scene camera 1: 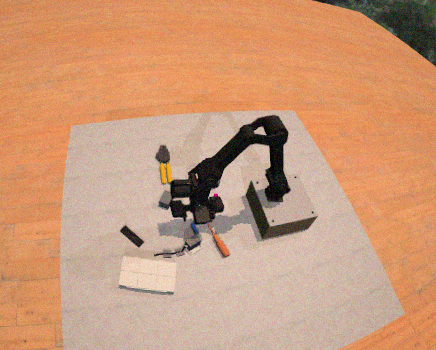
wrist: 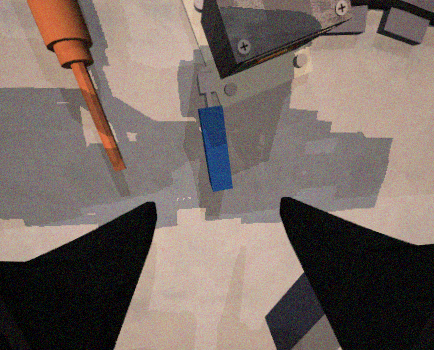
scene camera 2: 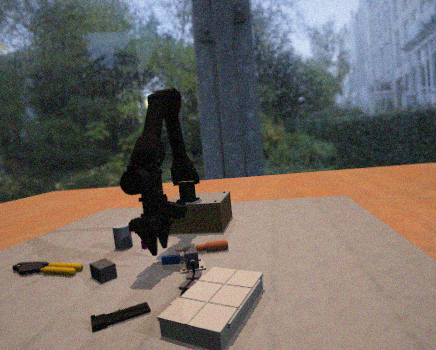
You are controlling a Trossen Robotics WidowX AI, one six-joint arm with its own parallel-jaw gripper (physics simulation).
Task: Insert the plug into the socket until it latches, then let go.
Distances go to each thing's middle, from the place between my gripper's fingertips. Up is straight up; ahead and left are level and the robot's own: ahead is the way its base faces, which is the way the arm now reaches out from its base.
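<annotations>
There's an orange-handled screwdriver (wrist: 66,35) 90 mm behind my hand, 80 mm to the left of it and 20 mm below it. The socket (wrist: 249,54) is 10 mm ahead of my hand, 90 mm to the left of it and 10 mm below it, and the black bar (scene camera 2: 99,322) is 230 mm ahead of my hand, 60 mm to the left of it and 20 mm below it. The blue plug (wrist: 211,118) is 10 mm behind my hand, 40 mm to the left of it and 20 mm below it. Going by their middles, of the things named here the blue plug is the nearest to my hand and the black bar is the farthest from my hand.
</annotations>
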